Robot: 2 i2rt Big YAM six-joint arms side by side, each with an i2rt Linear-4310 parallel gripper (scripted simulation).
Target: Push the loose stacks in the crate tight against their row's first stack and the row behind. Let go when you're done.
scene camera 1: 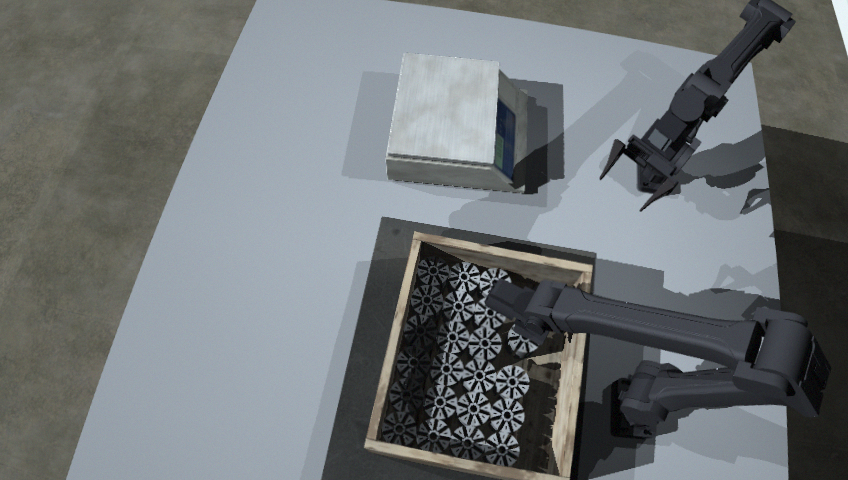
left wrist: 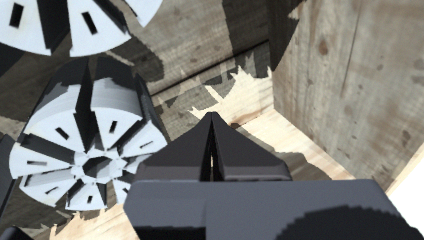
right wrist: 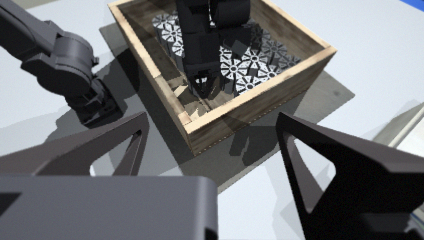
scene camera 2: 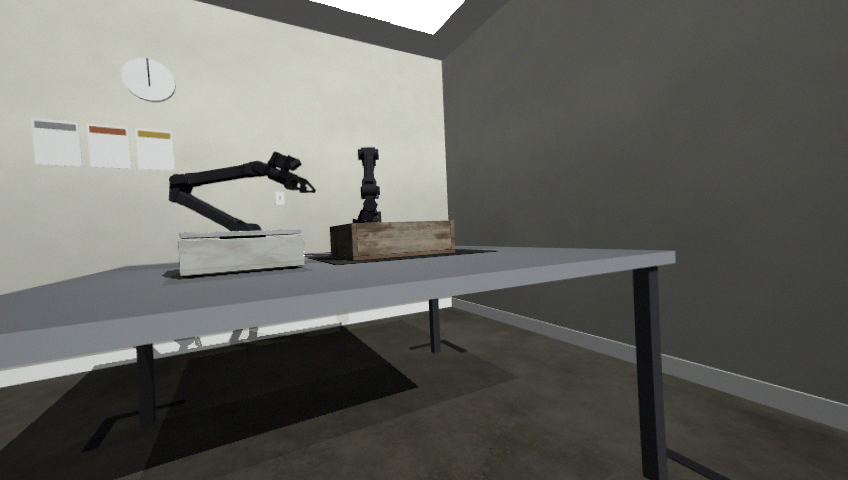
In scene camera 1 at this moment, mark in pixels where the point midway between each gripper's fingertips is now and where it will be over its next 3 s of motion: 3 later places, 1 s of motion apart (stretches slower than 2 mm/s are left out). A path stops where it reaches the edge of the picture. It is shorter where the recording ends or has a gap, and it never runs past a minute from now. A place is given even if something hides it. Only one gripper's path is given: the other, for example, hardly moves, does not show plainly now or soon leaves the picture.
My right gripper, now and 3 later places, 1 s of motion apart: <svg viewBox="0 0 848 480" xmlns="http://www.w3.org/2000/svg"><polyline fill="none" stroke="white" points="620,194 616,213 610,234 596,247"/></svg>
